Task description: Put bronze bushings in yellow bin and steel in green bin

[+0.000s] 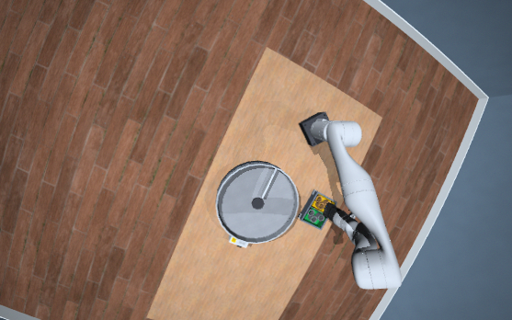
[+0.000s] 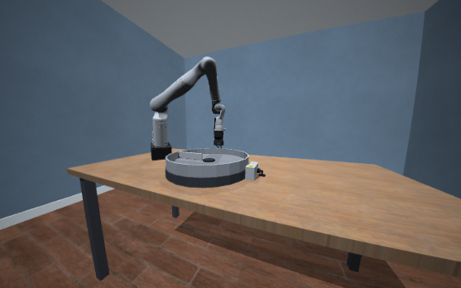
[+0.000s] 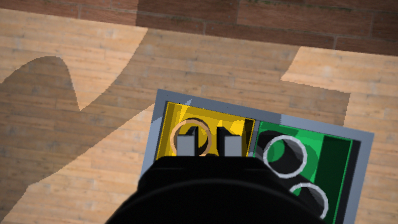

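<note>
The bin lies 5 cm to the right of my hand, 3 cm ahead of it and 2 cm below it. From my hand the other things lie so: turntable 40 cm to the right, 7 cm ahead, 1 cm above.
</note>
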